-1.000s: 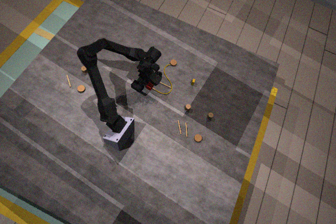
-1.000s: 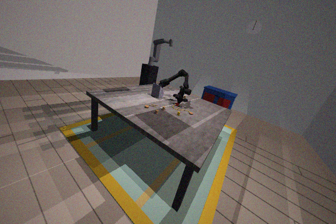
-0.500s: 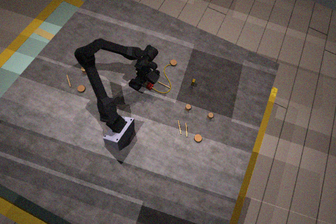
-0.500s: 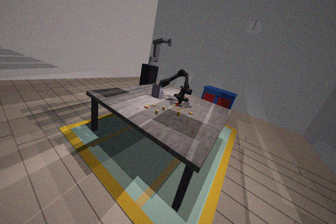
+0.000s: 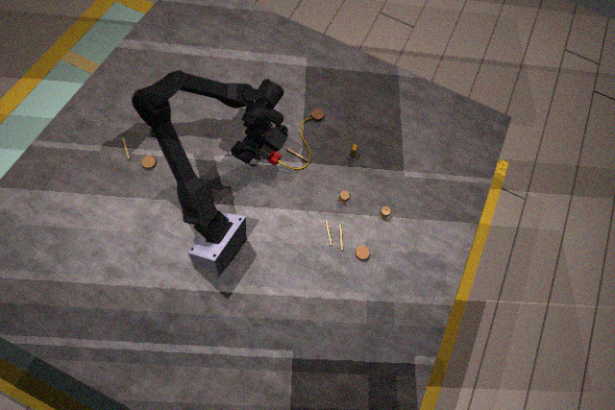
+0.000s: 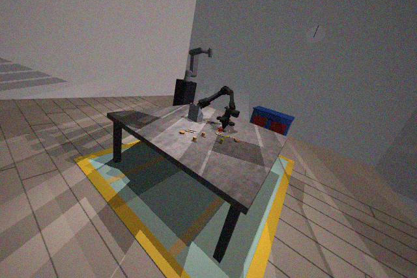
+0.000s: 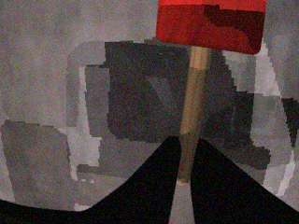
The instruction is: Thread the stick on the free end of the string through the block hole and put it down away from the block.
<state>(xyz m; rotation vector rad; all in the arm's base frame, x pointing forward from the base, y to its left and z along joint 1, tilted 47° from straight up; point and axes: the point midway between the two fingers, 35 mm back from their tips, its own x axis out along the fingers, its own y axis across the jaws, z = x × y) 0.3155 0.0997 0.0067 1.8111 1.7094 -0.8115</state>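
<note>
Right now the red block is 60 mm to the right of my gripper tip and 10 mm above it. Also, from my gripper tip: round wooden block 300 mm to the right, 10 mm behind, 10 mm above; yellow block 250 mm to the right, 150 mm ahead, 10 mm above; round wooden button 210 mm ahead, 90 mm to the right.
</note>
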